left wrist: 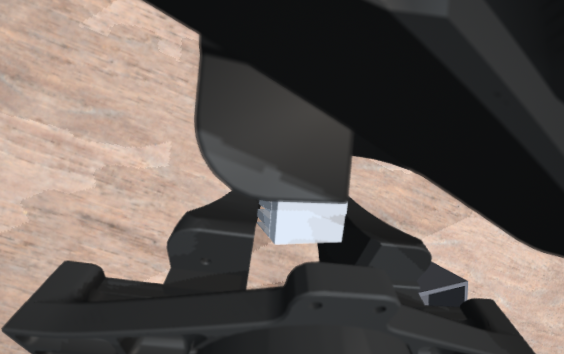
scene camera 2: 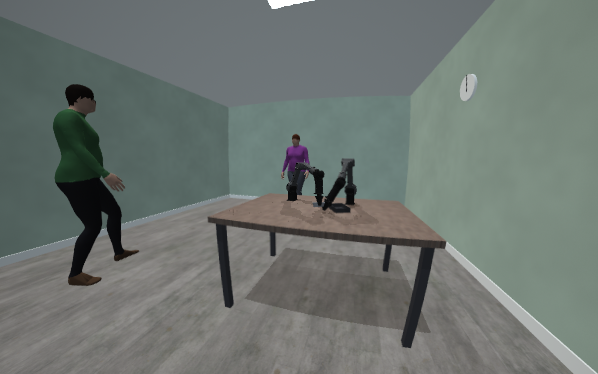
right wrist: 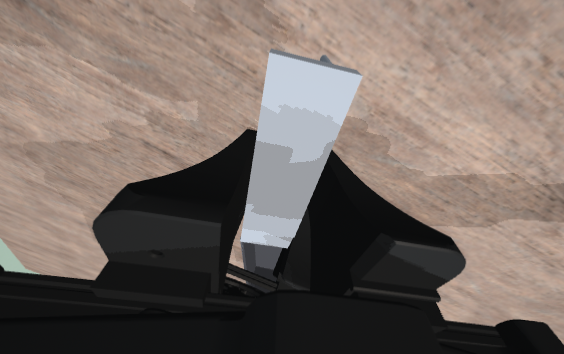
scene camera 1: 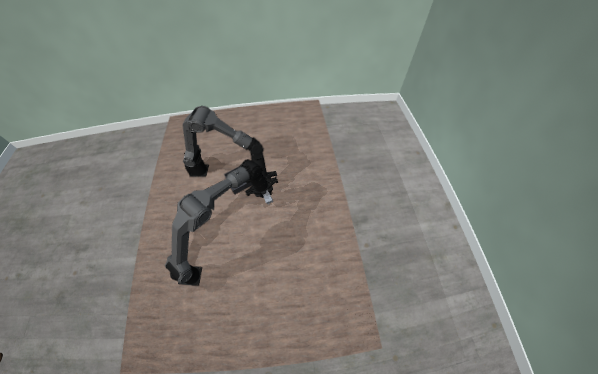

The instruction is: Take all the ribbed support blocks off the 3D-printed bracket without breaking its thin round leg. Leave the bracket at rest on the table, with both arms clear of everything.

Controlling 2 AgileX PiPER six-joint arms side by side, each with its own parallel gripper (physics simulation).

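Note:
The light grey bracket (scene camera 1: 268,198) (left wrist: 310,222) (right wrist: 300,100) is held above the table. My right gripper (right wrist: 284,153) is shut on its sides. The tip of its thin round leg (right wrist: 325,59) shows past the far end. Ribbed support (left wrist: 265,218) shows along one side in the left wrist view; its other parts are hidden by the bracket and a right finger. My left gripper has its fingers apart at the bracket's near end, beside the ribs. The fingertips are partly hidden, so I cannot tell whether they grip a block.
A dark open tray (scene camera 2: 340,207) (left wrist: 448,280) stands on the wooden table (scene camera 1: 280,300) (scene camera 2: 270,215), close to my left gripper. The two arms are close together, and a right finger overhangs the left wrist view. Two people stand away from the table.

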